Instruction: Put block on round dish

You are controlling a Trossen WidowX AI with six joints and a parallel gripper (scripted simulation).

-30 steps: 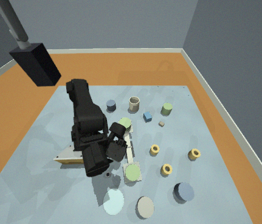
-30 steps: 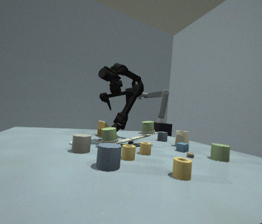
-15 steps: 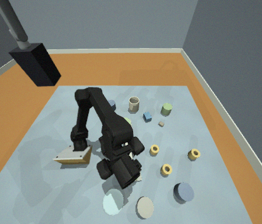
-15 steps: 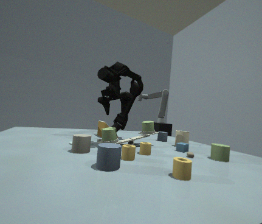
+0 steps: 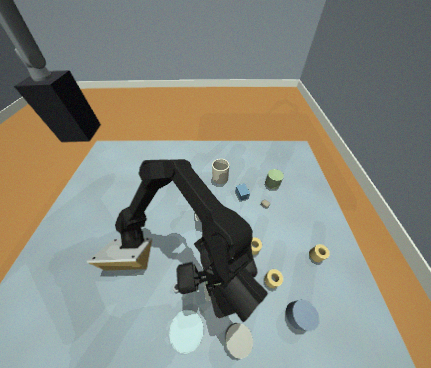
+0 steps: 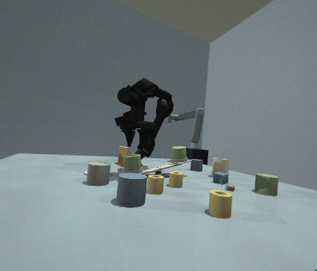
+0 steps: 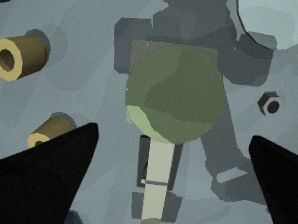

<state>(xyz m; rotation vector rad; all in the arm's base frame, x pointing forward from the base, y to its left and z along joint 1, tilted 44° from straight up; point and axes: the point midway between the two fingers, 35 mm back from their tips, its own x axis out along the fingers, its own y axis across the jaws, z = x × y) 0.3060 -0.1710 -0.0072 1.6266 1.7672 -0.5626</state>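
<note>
Now: the grey block 80 mm below my gripper tip. Also, from my gripper tip: pale round dish: 90 mm behind, 120 mm to the right, 120 mm below; blue cube: 130 mm ahead, 360 mm to the left, 100 mm below; brown lump: 220 mm ahead, 310 mm to the left, 110 mm below.
</note>
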